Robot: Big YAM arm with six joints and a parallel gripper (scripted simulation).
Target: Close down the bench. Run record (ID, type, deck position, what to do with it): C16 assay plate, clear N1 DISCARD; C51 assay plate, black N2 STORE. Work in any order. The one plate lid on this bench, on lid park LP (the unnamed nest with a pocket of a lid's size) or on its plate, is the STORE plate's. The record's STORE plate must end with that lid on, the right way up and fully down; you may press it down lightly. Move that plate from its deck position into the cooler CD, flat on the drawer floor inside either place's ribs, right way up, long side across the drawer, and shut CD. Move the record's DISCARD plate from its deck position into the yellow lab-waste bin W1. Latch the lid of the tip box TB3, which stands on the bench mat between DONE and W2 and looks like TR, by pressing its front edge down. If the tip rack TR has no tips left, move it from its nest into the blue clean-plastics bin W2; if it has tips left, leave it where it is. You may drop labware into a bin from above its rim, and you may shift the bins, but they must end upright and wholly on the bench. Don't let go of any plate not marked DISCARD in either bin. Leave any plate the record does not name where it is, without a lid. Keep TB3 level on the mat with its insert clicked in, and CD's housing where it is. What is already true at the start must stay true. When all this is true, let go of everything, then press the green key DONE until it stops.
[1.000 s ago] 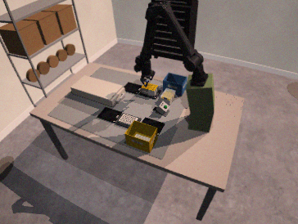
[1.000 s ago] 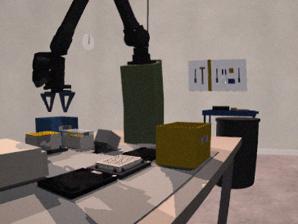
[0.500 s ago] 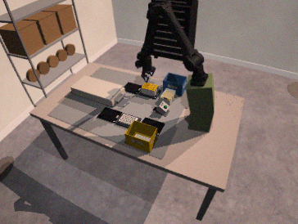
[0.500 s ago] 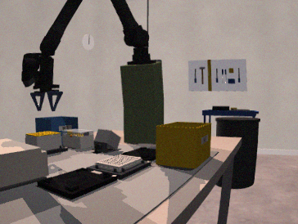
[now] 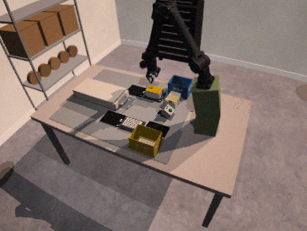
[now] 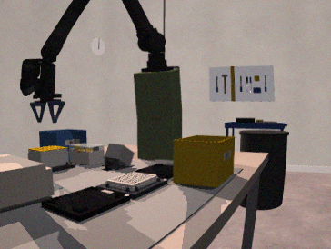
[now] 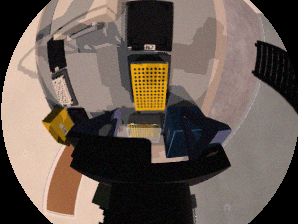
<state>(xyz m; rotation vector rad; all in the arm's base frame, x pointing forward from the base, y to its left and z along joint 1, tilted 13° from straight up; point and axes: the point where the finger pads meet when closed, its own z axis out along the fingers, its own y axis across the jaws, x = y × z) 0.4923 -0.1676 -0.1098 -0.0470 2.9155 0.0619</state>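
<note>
The yellow-topped tip rack TR lies 1 cm behind my hand and 12 cm below it. Round my hand: tip box TB3: 18 cm behind, 2 cm to the left, 13 cm below; black nest N2: 17 cm ahead, 1 cm to the left, 16 cm below; blue bin W2: 18 cm behind, 14 cm to the right, 13 cm below.
</note>
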